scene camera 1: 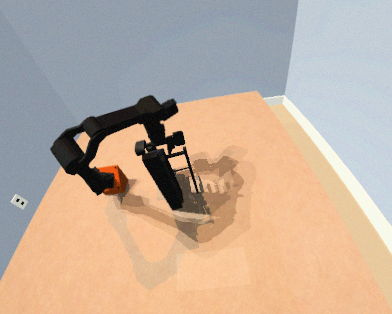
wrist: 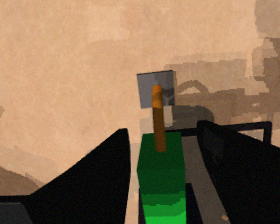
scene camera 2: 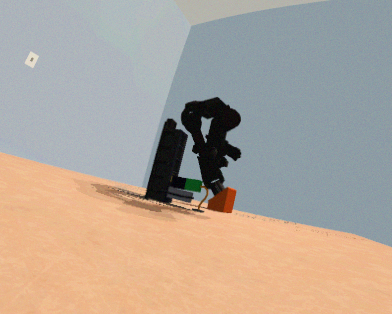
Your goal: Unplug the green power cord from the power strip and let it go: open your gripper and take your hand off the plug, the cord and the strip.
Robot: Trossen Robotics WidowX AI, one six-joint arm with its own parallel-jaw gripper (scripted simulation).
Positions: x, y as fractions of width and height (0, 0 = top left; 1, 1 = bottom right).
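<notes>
My gripper (scene camera 2: 0.53, 0.58) (scene camera 1: 0.42, 0.50) (wrist: 0.58, 0.60) is what I am looking at, and I can see it in scene camera 2, in scene camera 1 and in the wrist view.
</notes>
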